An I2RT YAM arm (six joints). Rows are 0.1 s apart.
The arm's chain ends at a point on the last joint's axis. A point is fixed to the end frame.
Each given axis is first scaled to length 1.
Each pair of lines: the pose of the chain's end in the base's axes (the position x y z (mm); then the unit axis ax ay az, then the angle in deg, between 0 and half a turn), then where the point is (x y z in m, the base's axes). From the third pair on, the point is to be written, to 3 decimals.
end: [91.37 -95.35 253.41 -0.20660 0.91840 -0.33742 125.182]
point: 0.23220 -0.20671 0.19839
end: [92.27 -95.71 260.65 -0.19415 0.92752 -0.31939 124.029]
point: 0.23383 -0.20443 0.20234
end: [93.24 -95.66 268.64 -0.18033 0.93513 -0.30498 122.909]
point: 0.235 -0.203 0.208
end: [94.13 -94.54 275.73 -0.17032 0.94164 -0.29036 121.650]
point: 0.237 -0.199 0.214
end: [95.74 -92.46 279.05 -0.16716 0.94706 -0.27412 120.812]
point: 0.241 -0.193 0.215
